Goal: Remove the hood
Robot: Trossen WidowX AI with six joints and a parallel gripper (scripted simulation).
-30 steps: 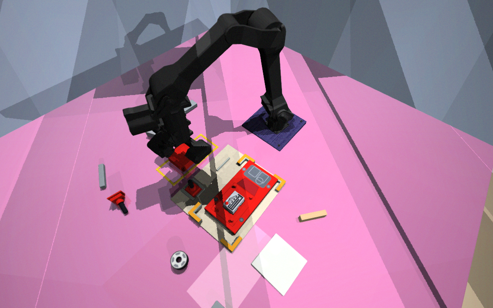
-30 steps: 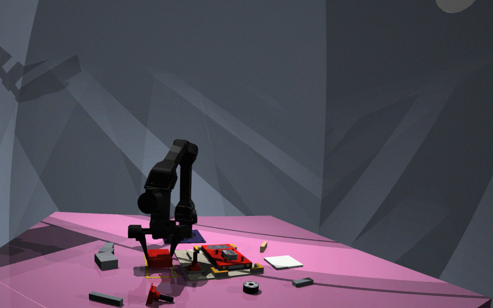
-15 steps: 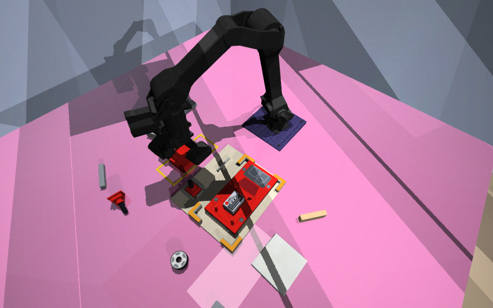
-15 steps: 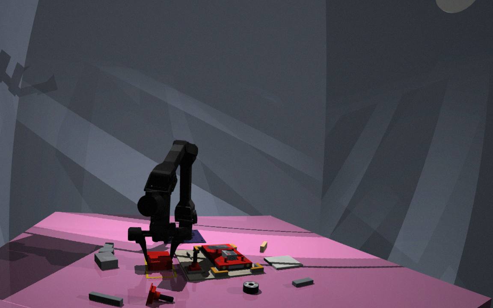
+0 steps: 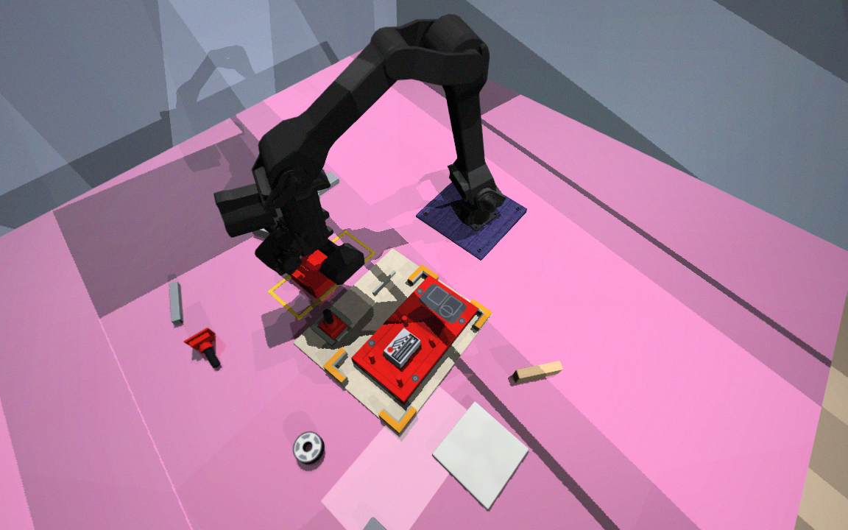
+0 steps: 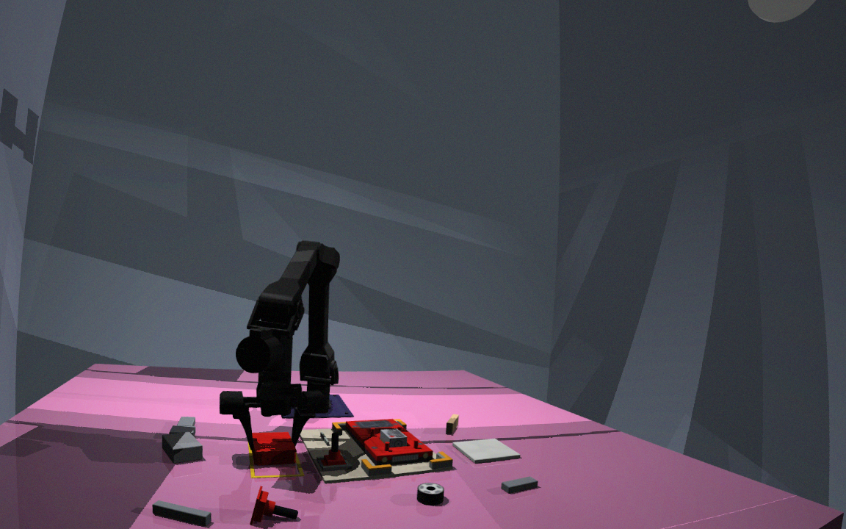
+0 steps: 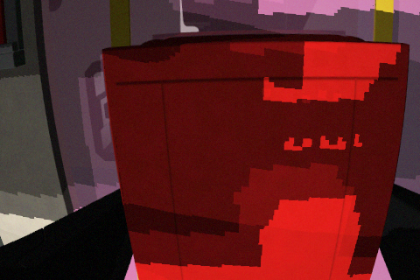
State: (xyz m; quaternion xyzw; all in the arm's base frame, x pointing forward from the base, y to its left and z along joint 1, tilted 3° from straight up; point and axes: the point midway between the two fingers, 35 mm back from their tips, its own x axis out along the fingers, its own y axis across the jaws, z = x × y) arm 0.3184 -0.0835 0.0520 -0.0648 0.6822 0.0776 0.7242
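My gripper tip is right at the hood. The rest, counted from my gripper tip: wooden block: 16 cm behind, 38 cm to the left; white plate: 1 cm behind, 41 cm to the left, 1 cm below.
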